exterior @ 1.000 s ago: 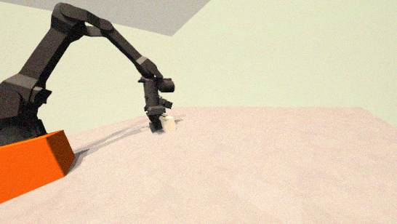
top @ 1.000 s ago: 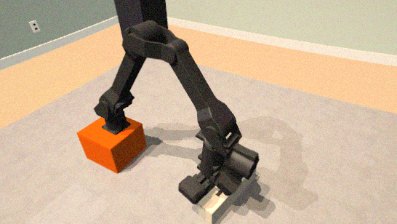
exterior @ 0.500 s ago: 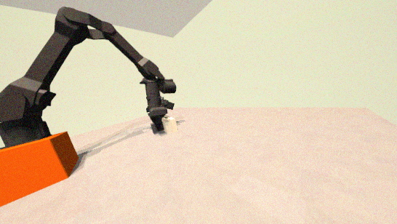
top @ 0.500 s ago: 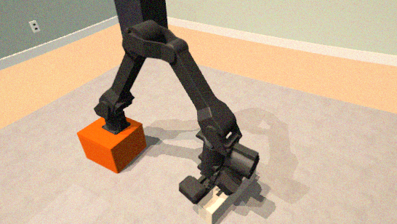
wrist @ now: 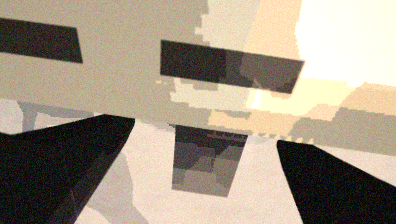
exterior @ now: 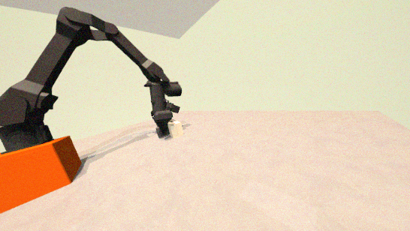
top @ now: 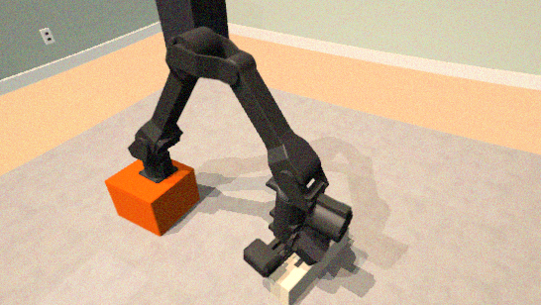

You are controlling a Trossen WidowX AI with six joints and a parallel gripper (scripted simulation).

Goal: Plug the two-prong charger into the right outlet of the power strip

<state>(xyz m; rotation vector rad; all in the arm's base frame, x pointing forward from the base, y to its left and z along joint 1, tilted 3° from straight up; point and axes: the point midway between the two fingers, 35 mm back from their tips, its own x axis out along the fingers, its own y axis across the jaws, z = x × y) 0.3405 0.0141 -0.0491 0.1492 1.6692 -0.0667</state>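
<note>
The black two-prong charger lies 20 mm ahead of my gripper tip and 10 mm above it.
</note>
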